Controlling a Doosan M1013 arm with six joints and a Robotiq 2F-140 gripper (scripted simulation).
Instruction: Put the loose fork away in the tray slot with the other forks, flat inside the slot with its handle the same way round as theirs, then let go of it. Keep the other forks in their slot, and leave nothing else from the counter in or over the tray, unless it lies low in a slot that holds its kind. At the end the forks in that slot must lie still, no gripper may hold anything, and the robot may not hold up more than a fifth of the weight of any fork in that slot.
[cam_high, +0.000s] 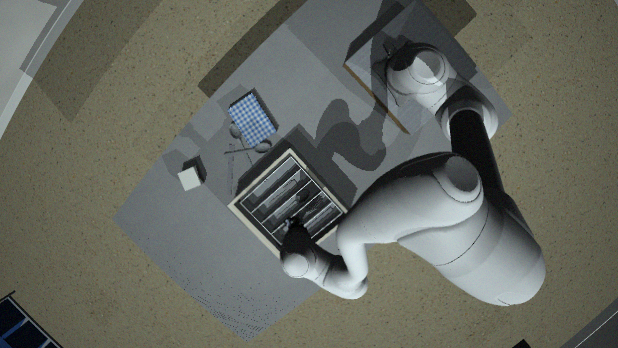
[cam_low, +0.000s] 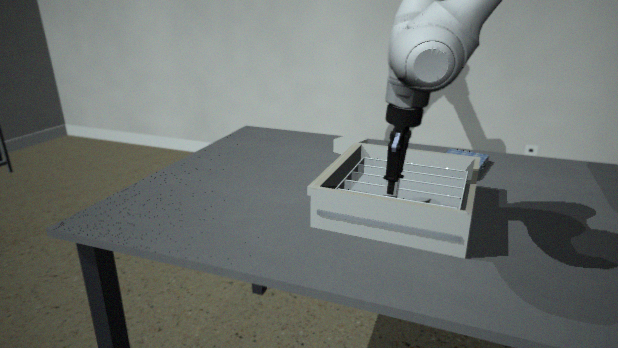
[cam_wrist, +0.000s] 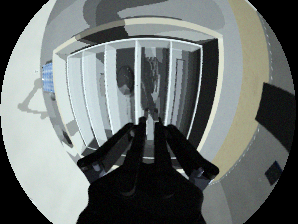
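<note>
Now: the cutlery tray 10 mm behind my hand, 60 mm to the right of it and 10 mm below it. Also, from my hand: white box 270 mm ahead, 390 mm to the right, 40 mm below; then blue checked cloth 80 mm behind, 420 mm to the right, 50 mm below.
</note>
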